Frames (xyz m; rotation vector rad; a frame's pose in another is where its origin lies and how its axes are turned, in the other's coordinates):
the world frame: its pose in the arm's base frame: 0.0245 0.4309 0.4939 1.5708 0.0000 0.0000
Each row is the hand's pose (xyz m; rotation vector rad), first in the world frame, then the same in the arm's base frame.
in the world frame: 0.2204 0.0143 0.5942 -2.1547 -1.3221 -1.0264
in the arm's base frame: 0.2449 -0.1633 0.5082 -0.8973 -0.1676 -1.3313
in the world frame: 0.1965 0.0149 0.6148 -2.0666 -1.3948 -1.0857
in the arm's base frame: 0.2210 -0.1839 0.5088 -0.8491 -0.1769 -1.4194
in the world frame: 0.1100 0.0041 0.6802 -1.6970 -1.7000 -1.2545
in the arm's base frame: 0.1345 -0.2493 0.4980 -0.6559 -0.2650 -1.7573
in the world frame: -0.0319 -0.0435 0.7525 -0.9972 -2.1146 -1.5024
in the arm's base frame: -0.0074 -0.3216 0.4504 -0.3122 -0.3918 -2.3148
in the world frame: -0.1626 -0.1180 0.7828 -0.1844 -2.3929 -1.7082
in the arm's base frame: -0.1381 -0.3519 0.3759 0.0735 -0.4798 -2.8741
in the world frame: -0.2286 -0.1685 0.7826 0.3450 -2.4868 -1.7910
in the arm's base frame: -0.2041 -0.3517 0.3254 -0.3012 0.4831 2.9701
